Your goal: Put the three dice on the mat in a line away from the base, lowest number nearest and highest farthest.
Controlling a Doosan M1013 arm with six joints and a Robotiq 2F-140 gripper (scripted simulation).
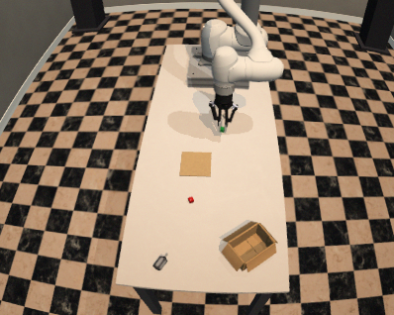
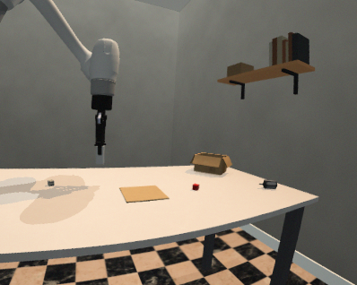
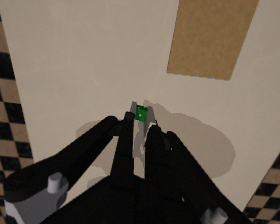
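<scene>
Right now the tan mat is 15 cm ahead of my hand, 12 cm below it and 11 cm to the right of it. Round my hand: red die (35 cm ahead, 11 cm below, 9 cm to the right); then green die (2 cm below); then white die (19 cm behind, 11 cm below).
</scene>
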